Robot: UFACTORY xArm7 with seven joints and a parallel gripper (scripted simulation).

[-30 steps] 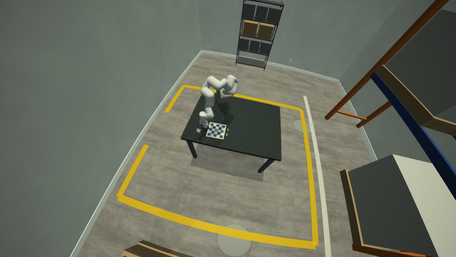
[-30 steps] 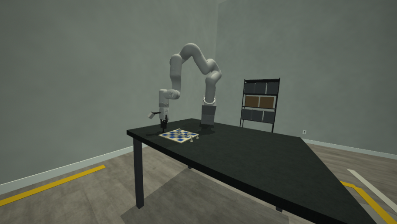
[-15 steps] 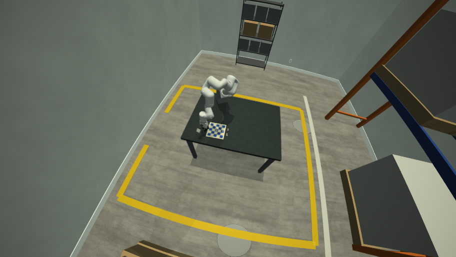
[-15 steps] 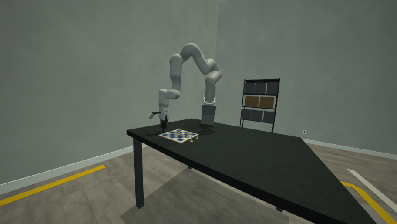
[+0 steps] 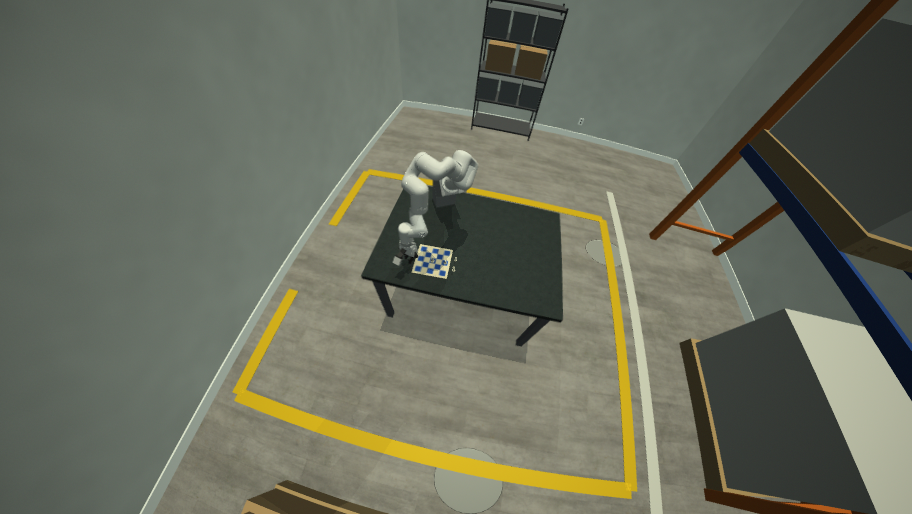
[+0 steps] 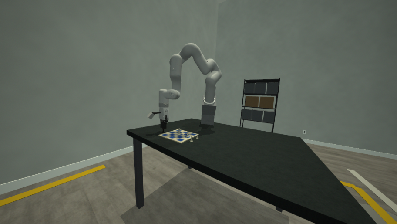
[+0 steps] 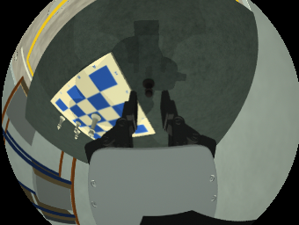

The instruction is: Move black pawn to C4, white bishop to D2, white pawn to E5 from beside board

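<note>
Now: the black pawn 40 mm below my hand. Round my hand: white piece: 40 mm behind, 130 mm to the left, 30 mm below; cream chessboard: 50 mm behind, 140 mm to the left, 50 mm below.
</note>
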